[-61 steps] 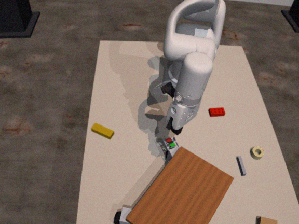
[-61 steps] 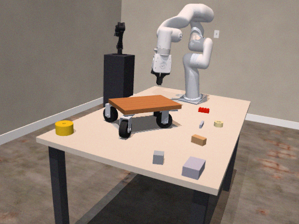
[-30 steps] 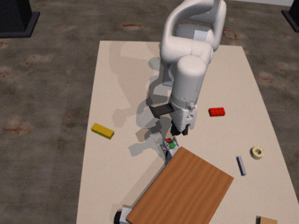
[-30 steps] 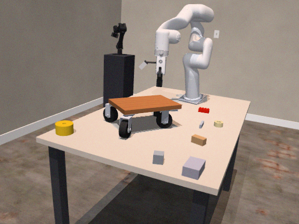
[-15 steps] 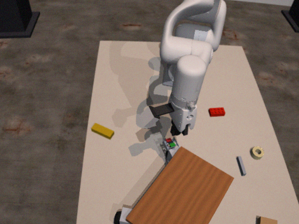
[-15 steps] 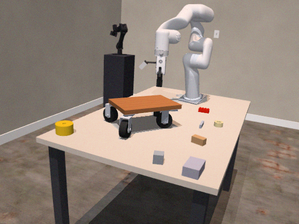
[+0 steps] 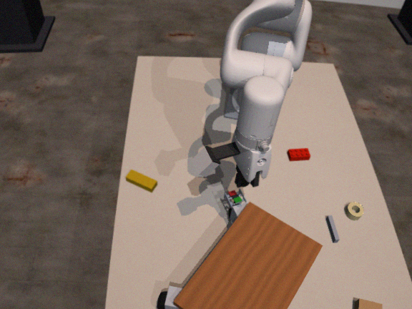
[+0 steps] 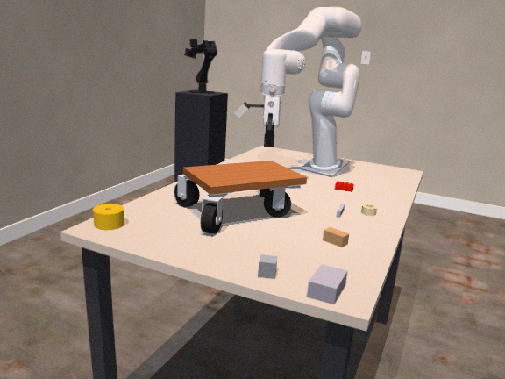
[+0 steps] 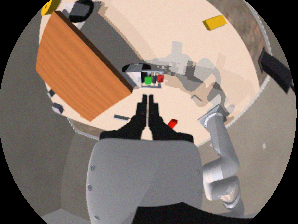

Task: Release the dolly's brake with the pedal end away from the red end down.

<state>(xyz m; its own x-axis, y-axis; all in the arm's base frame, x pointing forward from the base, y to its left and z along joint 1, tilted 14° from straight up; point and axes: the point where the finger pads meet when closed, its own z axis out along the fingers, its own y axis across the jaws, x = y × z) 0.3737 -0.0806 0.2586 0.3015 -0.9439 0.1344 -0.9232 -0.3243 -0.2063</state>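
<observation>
Now: the caster brake pedal 10 cm below my hand, 1 cm to the right of it and 1 cm behind it. From my hand the other things lie so: yellow block 25 cm to the right, 17 cm below, 12 cm behind; then red brick 23 cm to the left, 21 cm behind, 17 cm below; then grey bar 27 cm to the left, 17 cm below, 5 cm ahead.
</observation>
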